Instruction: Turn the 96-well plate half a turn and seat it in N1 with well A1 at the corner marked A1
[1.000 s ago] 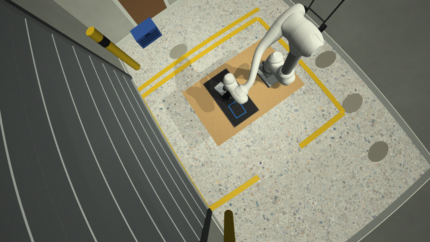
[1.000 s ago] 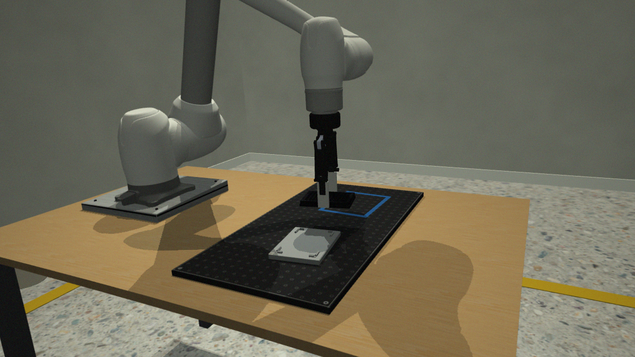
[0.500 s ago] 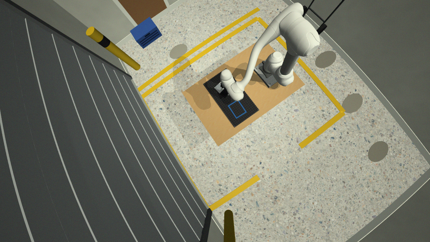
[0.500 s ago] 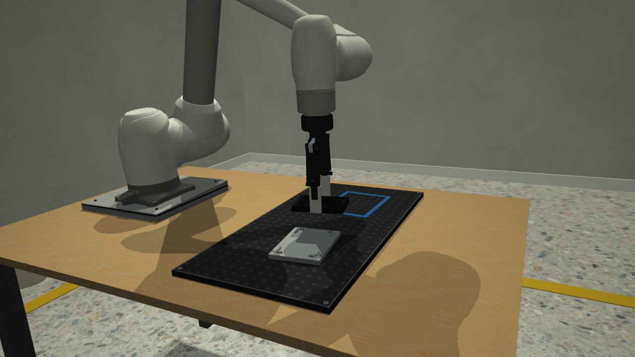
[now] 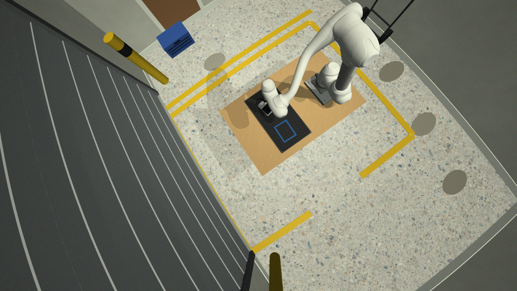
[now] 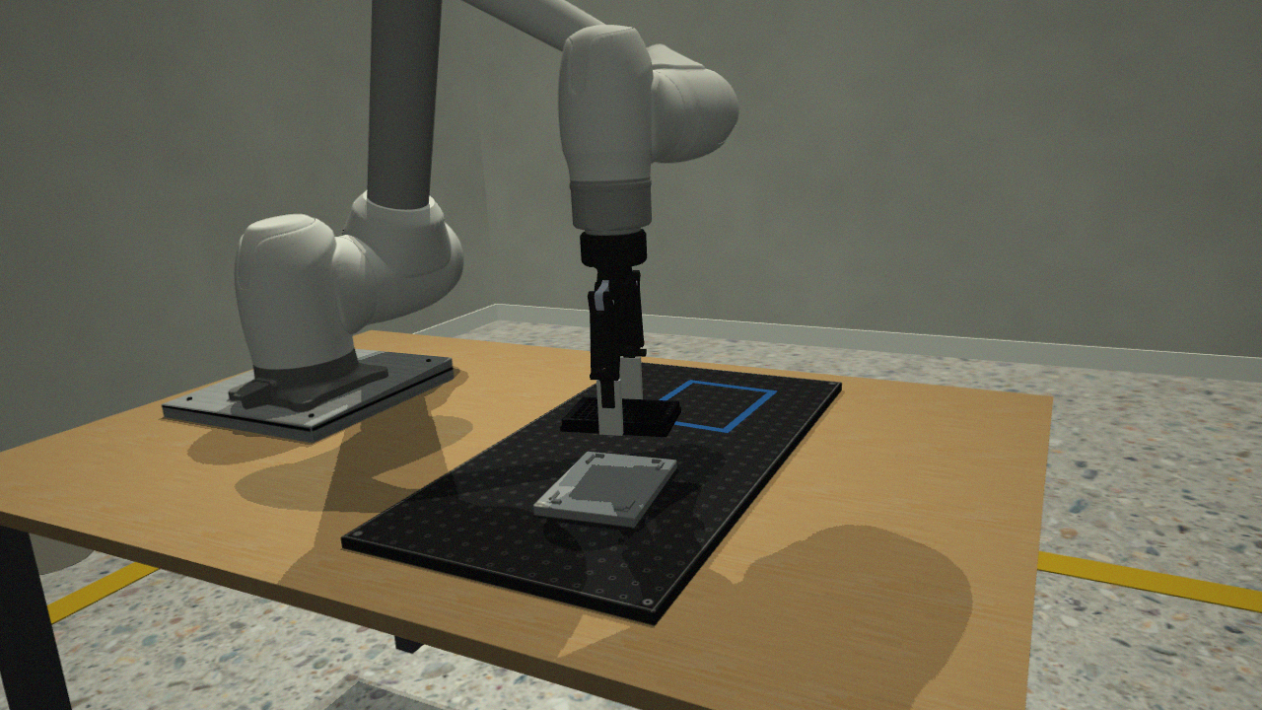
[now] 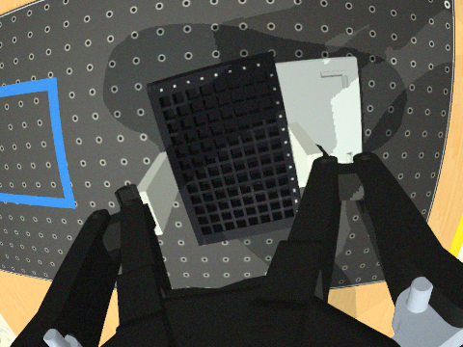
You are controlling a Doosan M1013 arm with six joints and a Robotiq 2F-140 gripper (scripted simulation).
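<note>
My gripper is now 90 mm above the grey plate nest N1 and 40 mm to the left of it. From my hand the other things lie so: A1 mark: 130 mm to the right, 90 mm below, 40 mm behind; black 96-well plate: 20 mm below.
</note>
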